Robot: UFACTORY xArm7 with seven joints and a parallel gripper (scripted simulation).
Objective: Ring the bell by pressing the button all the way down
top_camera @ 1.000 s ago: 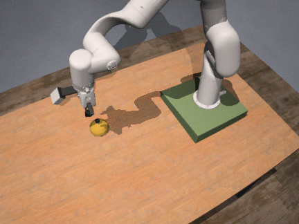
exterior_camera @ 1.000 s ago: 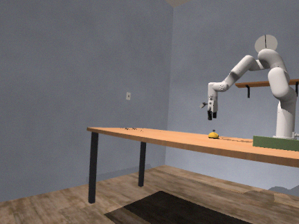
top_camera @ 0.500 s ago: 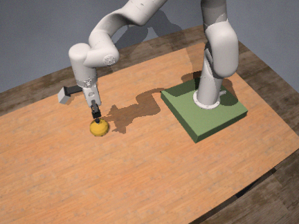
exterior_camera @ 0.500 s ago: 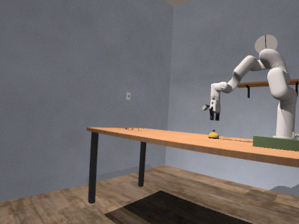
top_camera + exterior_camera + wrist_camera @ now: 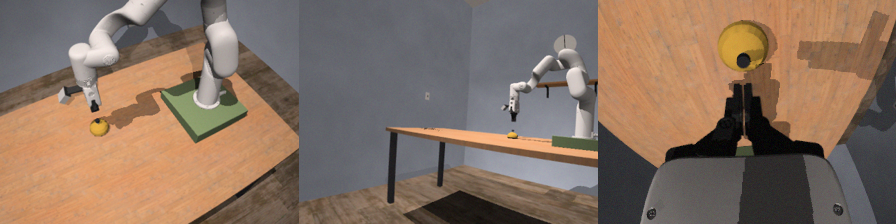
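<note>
Now: hand 10 cm above the dark button. Also, from my hand: yellow bell 11 cm below.
</note>
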